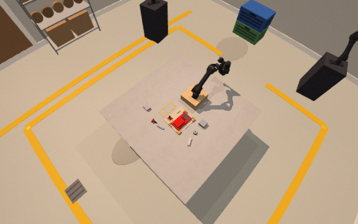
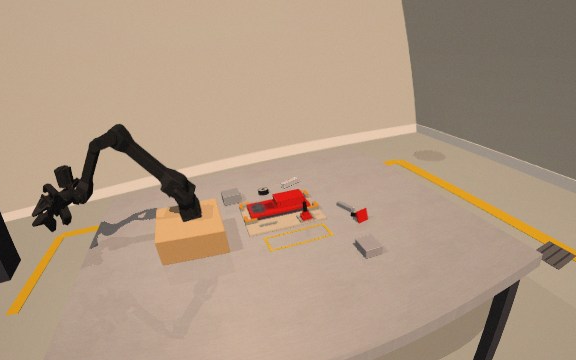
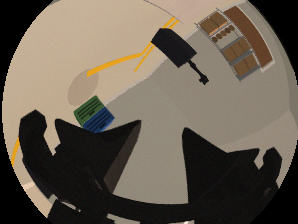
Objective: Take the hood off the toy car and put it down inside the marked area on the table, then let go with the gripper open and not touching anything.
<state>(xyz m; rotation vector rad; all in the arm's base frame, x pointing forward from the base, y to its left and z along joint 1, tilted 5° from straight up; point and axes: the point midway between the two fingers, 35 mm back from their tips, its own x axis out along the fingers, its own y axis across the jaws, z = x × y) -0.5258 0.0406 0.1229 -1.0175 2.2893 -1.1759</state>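
My gripper tip is 89 cm short of the red hood, 18 cm above it and 1 cm to the right of it. The rest, counted from my gripper tip: black wheel (88 cm ahead, 21 cm below, 20 cm to the left).
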